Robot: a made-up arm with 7 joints. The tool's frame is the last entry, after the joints. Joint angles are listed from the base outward.
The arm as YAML. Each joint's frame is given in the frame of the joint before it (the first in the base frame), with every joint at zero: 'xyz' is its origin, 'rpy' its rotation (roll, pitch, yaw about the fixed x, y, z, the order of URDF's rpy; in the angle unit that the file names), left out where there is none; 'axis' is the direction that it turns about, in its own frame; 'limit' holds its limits. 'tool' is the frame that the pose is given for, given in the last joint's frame.
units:
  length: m
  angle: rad
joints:
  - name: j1
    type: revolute
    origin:
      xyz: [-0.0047, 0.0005, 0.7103]
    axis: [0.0, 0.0, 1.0]
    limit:
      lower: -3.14
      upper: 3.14
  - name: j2
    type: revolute
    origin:
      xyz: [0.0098, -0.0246, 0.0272]
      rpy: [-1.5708, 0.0, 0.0]
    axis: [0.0, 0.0, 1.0]
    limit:
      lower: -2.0
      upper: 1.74
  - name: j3
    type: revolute
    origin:
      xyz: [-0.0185, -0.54, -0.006]
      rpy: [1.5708, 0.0, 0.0]
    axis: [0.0, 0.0, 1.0]
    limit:
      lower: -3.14
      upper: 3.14
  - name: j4
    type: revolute
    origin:
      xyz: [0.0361, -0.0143, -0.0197]
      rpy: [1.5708, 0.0, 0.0]
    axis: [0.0, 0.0, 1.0]
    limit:
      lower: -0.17
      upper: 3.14
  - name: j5
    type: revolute
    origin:
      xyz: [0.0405, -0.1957, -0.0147]
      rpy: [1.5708, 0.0, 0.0]
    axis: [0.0, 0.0, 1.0]
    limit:
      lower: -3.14
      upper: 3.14
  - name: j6
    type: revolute
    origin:
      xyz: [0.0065, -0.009, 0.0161]
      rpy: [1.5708, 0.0, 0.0]
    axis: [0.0, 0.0, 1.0]
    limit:
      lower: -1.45
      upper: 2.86
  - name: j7
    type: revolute
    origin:
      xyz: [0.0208, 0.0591, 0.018]
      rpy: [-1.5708, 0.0, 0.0]
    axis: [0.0, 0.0, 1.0]
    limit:
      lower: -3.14
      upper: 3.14
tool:
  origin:
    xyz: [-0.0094, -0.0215, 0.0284]
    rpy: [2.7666, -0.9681, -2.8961]
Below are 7 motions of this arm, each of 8 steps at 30 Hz.
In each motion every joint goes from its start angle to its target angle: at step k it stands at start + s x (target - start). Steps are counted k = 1, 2, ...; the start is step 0. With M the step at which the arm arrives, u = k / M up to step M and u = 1 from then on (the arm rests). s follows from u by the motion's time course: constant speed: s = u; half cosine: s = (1 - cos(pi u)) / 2; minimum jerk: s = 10 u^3 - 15 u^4 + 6 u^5.
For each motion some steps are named. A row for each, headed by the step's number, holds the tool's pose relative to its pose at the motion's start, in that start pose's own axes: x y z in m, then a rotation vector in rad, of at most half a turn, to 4 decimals.
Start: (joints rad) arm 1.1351 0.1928 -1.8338 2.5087 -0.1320 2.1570 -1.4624
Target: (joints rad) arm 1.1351 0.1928 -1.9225 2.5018 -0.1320 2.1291 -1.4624
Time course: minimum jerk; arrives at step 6
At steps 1, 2, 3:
1: 0.0003 0.0002 0.0004 0.0029 -0.0005 -0.0012
2: 0.0018 0.0012 0.0021 0.0171 -0.0028 -0.0071
3: 0.0043 0.0028 0.0051 0.0406 -0.0067 -0.0169

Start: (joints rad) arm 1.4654 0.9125 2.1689 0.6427 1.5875 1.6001 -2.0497
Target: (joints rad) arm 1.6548 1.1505 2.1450 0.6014 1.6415 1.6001 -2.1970
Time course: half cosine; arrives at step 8
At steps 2, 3, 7, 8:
2: -0.0119 -0.0062 0.0042 -0.0330 0.0362 -0.0060
3: -0.0254 -0.0123 0.0097 -0.0680 0.0775 -0.0119
7: -0.0810 -0.0292 0.0395 -0.1912 0.2558 -0.0261
8: -0.0843 -0.0298 0.0416 -0.1974 0.2667 -0.0265

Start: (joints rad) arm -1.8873 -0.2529 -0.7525 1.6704 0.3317 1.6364 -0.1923
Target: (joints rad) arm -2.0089 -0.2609 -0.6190 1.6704 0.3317 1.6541 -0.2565
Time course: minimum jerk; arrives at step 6
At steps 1, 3, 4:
1: 0.0003 -0.0006 0.0005 -0.0022 -0.0007 0.0021
3: 0.0051 -0.0087 0.0066 -0.0312 -0.0109 0.0304
4: 0.0082 -0.0139 0.0102 -0.0490 -0.0177 0.0483

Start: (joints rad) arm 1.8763 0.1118 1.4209 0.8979 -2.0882 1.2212 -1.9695
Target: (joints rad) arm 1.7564 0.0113 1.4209 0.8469 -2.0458 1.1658 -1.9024
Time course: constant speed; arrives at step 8
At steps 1, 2, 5, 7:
1: -0.0034 -0.0008 0.0002 -0.0049 0.0113 -0.0010
2: -0.0068 -0.0016 0.0004 -0.0098 0.0227 -0.0021
5: -0.0167 -0.0033 0.0014 -0.0246 0.0579 -0.0052
7: -0.0231 -0.0039 0.0023 -0.0346 0.0822 -0.0073

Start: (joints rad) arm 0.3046 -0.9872 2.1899 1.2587 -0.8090 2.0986 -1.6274
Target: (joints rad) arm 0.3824 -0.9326 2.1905 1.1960 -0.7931 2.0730 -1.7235
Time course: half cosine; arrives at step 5
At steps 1, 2, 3, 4, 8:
1: 0.0017 -0.0023 -0.0024 -0.0051 -0.0031 0.0114
2: 0.0061 -0.0083 -0.0087 -0.0183 -0.0116 0.0411
3: 0.0117 -0.0153 -0.0166 -0.0347 -0.0231 0.0777
4: 0.0162 -0.0206 -0.0231 -0.0481 -0.0332 0.1073
8: 0.0180 -0.0226 -0.0256 -0.0532 -0.0372 0.1186

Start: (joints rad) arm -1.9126 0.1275 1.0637 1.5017 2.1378 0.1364 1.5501
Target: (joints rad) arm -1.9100 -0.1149 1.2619 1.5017 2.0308 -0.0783 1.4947
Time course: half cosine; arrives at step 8
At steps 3, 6, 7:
3: -0.0289 0.0496 -0.0001 -0.1001 -0.0139 0.0660
6: -0.0876 0.1318 -0.0083 -0.2819 -0.0525 0.1794
7: -0.1003 0.1472 -0.0111 -0.3186 -0.0624 0.2015

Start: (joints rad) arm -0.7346 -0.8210 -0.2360 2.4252 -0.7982 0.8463 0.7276
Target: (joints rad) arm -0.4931 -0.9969 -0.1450 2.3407 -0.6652 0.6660 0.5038
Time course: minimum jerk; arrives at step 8
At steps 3, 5, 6, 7, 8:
3: -0.0139 0.0268 -0.0018 -0.0312 0.0032 -0.1065
5: -0.0333 0.0768 -0.0030 -0.0723 0.0316 -0.2741
6: -0.0393 0.0978 -0.0027 -0.0842 0.0495 -0.3354
7: -0.0420 0.1088 -0.0024 -0.0893 0.0600 -0.3659
8: -0.0425 0.1109 -0.0024 -0.0902 0.0621 -0.3715

